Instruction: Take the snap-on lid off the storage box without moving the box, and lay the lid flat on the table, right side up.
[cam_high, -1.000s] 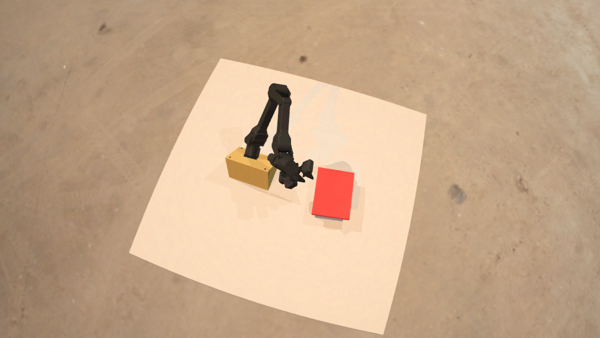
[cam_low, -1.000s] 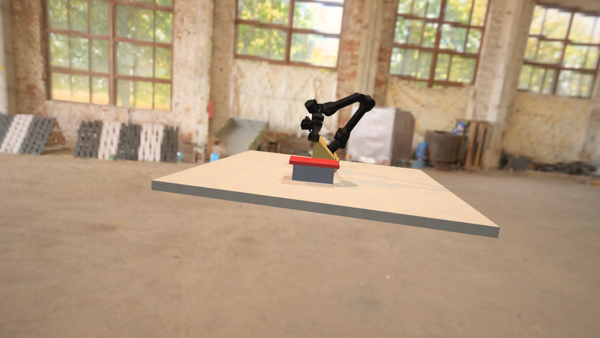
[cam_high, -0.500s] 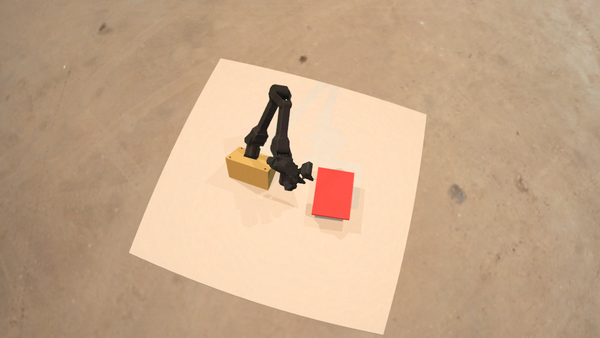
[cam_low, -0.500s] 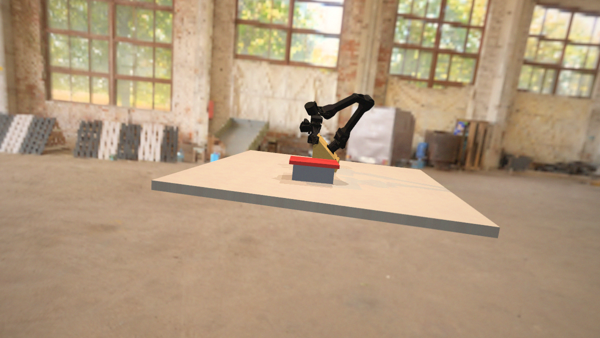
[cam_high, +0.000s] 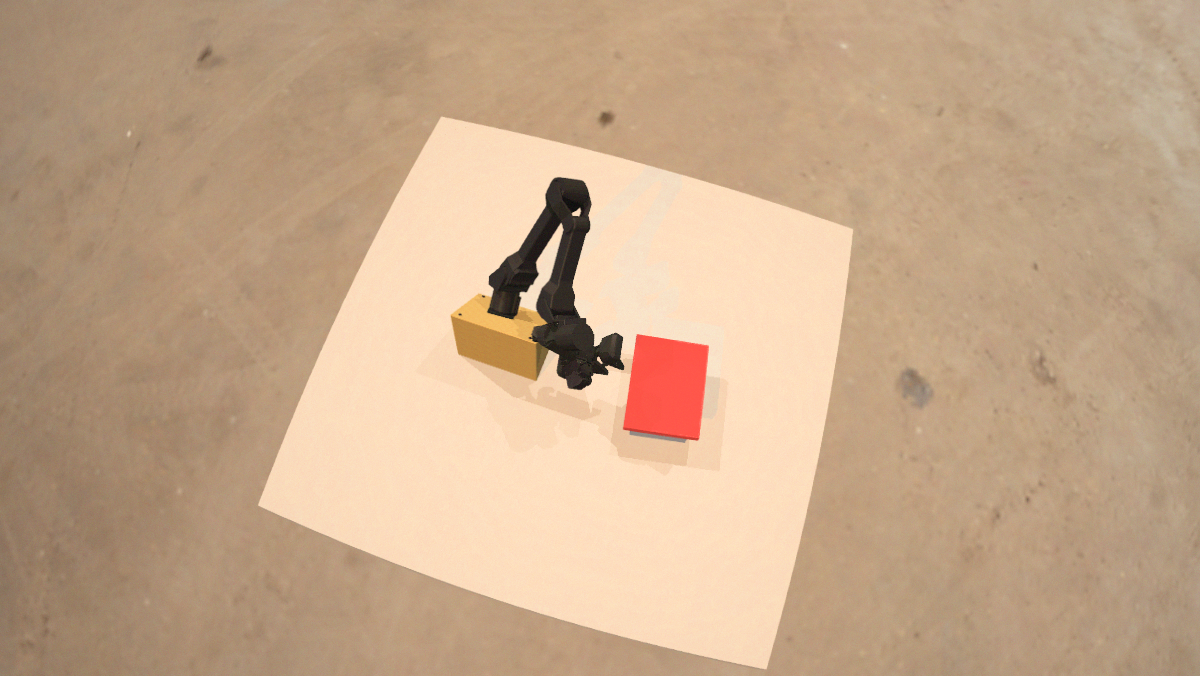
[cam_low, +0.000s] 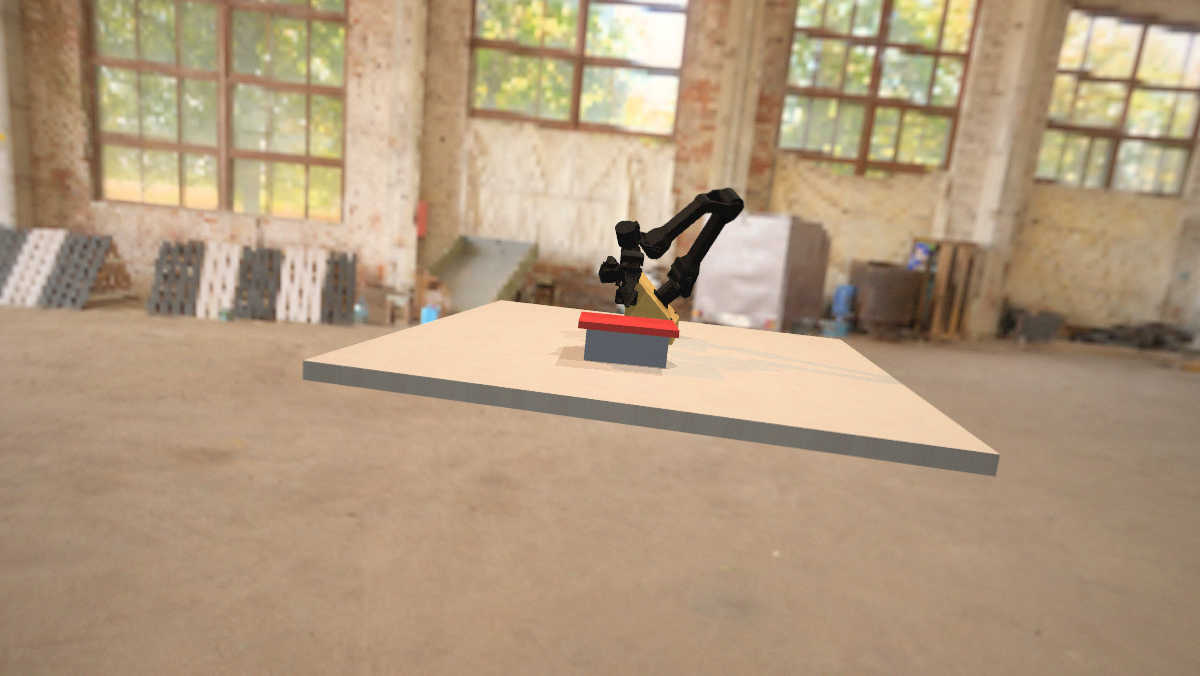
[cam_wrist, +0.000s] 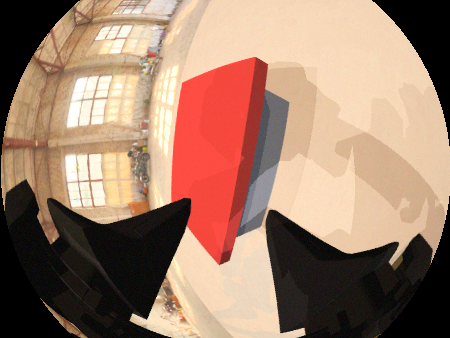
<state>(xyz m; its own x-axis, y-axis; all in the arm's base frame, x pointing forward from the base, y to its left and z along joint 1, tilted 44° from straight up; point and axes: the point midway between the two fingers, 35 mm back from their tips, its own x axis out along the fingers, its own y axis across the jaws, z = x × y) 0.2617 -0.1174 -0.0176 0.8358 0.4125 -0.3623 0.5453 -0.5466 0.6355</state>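
The red lid lies 120 mm ahead of my gripper tip, 10 mm to the left of it and 40 mm below it. Also, from my gripper tip: grey storage box: 120 mm ahead, 10 mm to the left, 90 mm below.
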